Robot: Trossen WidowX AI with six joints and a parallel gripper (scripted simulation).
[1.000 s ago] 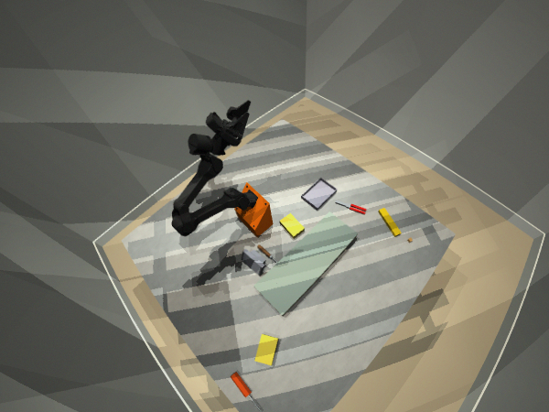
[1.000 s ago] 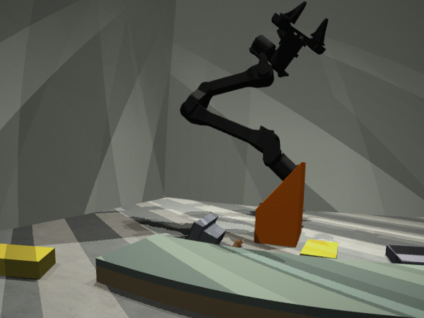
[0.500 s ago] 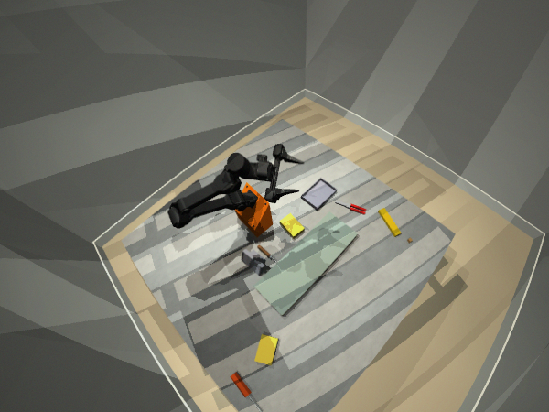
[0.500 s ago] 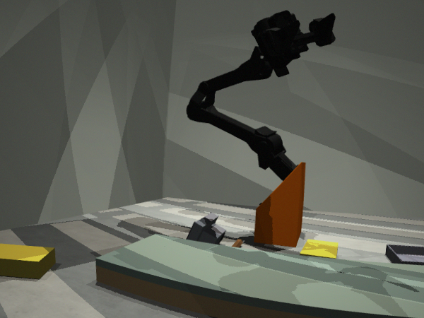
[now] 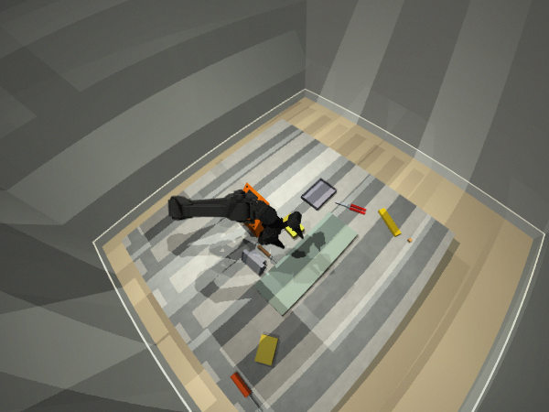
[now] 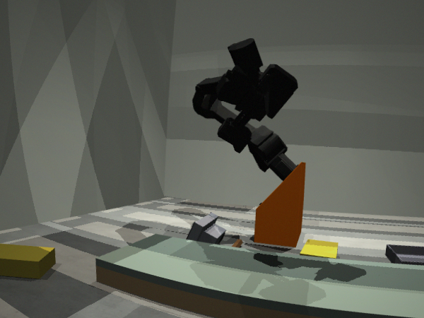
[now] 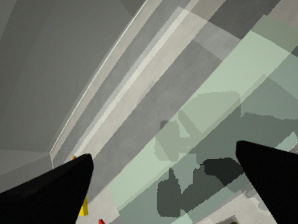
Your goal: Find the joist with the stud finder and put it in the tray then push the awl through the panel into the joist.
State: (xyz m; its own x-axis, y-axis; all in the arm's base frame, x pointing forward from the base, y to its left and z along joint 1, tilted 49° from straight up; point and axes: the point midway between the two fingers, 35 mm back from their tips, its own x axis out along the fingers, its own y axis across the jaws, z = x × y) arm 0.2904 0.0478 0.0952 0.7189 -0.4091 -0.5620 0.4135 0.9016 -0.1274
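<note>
The stud finder lies 14 cm behind my gripper tip, 12 cm to the right of it and 23 cm below it. Round my gripper tip: awl: 10 cm behind, 6 cm to the right, 24 cm below; yellow bar: 20 cm ahead, 50 cm to the left, 24 cm below; dark-rimmed tray: 17 cm behind, 37 cm to the left, 24 cm below.
</note>
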